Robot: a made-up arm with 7 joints. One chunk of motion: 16 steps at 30 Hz.
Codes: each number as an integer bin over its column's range. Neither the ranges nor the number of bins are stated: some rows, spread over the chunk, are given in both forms.
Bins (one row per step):
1: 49 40 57 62 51 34
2: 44 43 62 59 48 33
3: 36 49 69 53 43 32
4: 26 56 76 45 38 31
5: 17 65 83 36 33 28
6: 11 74 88 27 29 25
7: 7 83 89 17 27 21
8: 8 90 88 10 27 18
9: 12 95 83 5 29 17
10: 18 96 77 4 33 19
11: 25 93 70 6 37 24
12: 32 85 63 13 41 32
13: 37 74 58 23 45 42
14: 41 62 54 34 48 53
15: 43 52 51 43 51 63
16: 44 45 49 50 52 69
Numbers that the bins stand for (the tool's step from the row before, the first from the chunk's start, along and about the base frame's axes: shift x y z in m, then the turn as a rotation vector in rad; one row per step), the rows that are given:
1: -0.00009 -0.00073 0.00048 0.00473 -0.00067 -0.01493
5: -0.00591 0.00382 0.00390 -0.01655 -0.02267 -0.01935
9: -0.00682 0.00927 0.00390 -0.04191 -0.02756 -0.02746
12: -0.00318 0.00745 0.00127 -0.03536 -0.01289 -0.01640
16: -0.00100 0.00018 -0.00057 -0.00509 0.00056 0.01088
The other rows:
2: -0.00100 -0.00018 0.00114 0.00227 -0.00433 -0.01567
3: -0.00245 0.00091 0.00206 -0.00264 -0.01044 -0.01640
4: -0.00427 0.00218 0.00298 -0.00918 -0.01656 -0.01714
6: -0.00700 0.00545 0.00456 -0.02391 -0.02756 -0.02157
7: -0.00773 0.00709 0.00469 -0.03209 -0.03000 -0.02452
8: -0.00755 0.00836 0.00456 -0.03782 -0.03000 -0.02673
10: -0.00573 0.00945 0.00311 -0.04273 -0.02267 -0.02599
11: -0.00445 0.00891 0.00219 -0.04109 -0.01778 -0.02230
13: -0.00227 0.00545 0.00062 -0.02718 -0.00800 -0.00903
14: -0.00155 0.00327 0.00009 -0.01818 -0.00433 -0.00092
15: -0.00118 0.00145 -0.00030 -0.01082 -0.00067 0.00645

